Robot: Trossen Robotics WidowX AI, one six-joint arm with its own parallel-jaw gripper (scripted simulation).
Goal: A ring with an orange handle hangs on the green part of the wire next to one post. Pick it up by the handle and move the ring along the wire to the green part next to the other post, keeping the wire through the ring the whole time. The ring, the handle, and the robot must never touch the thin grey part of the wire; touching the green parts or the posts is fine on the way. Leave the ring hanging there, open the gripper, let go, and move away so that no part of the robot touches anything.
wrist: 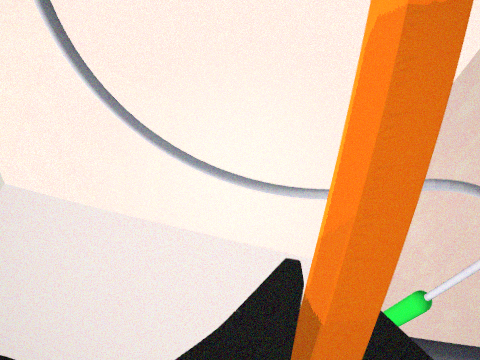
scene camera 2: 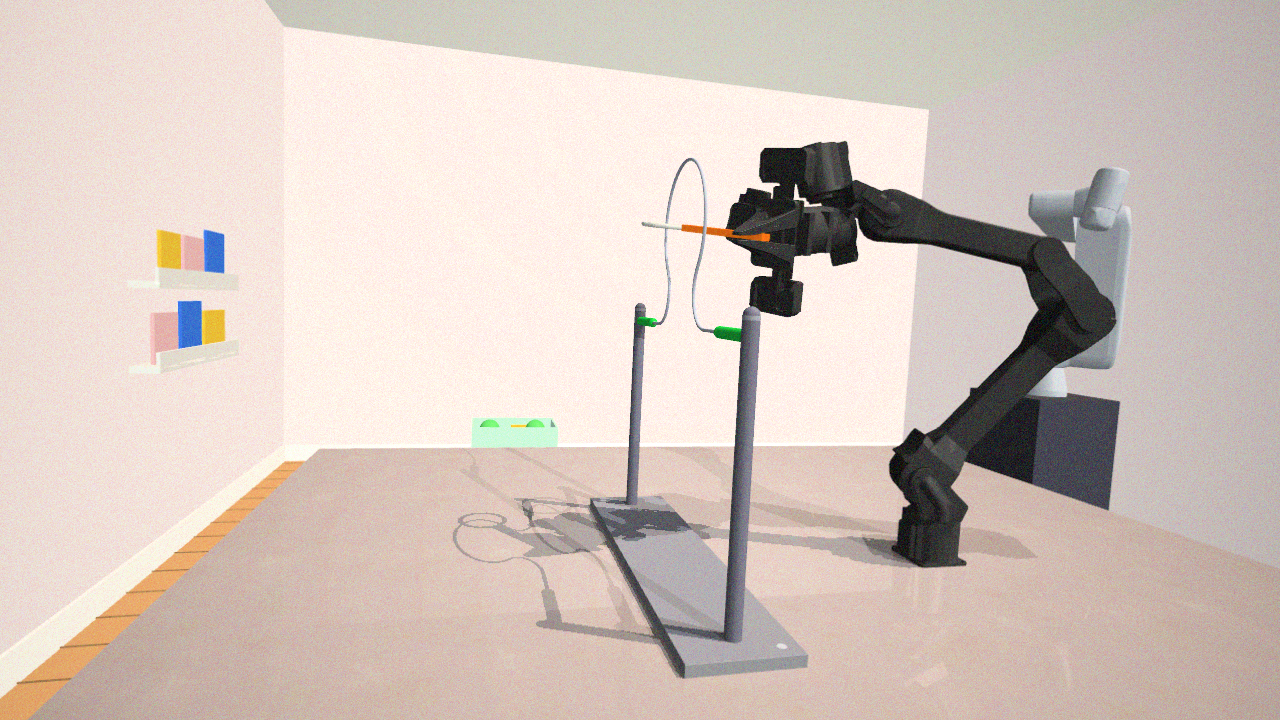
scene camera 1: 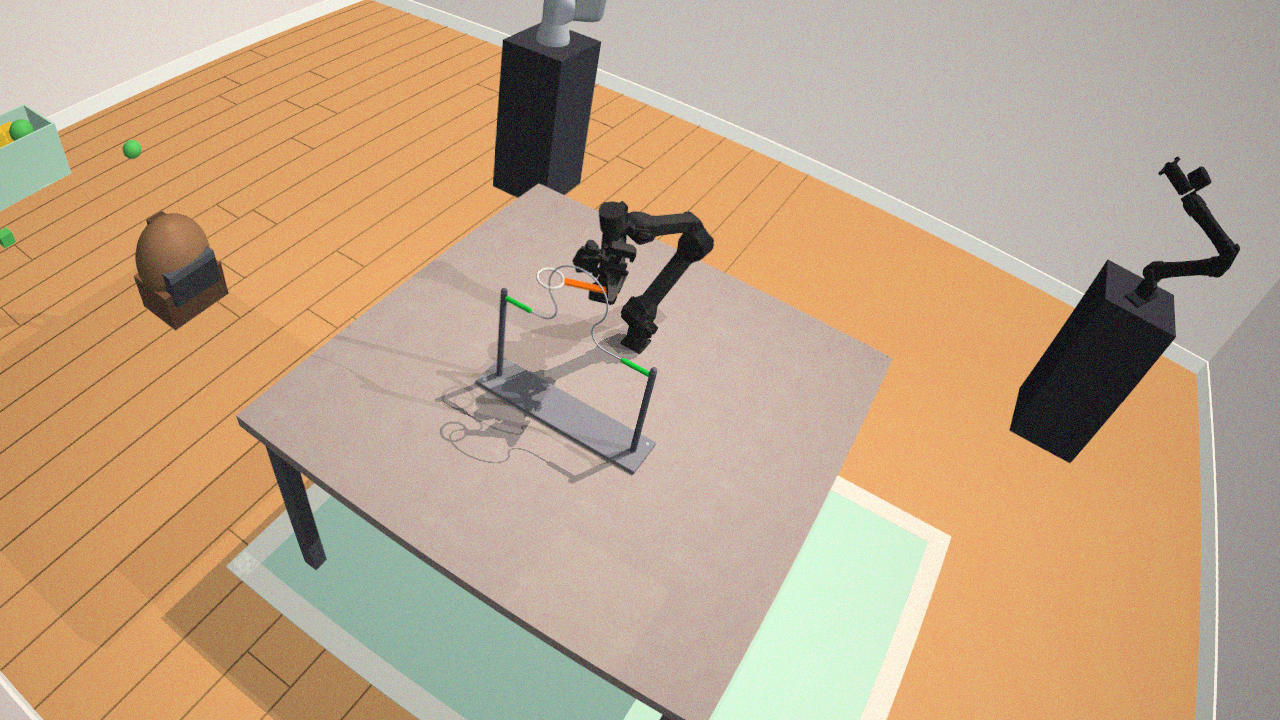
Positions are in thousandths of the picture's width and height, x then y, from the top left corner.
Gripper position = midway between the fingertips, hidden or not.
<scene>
My gripper (scene camera 2: 575,330) carries a ring (scene camera 2: 536,317).
The ring is seen too in the wrist view (wrist: 849,182). My gripper also shows in the wrist view (wrist: 636,768) and in scene camera 1 (scene camera 1: 476,422).
</scene>
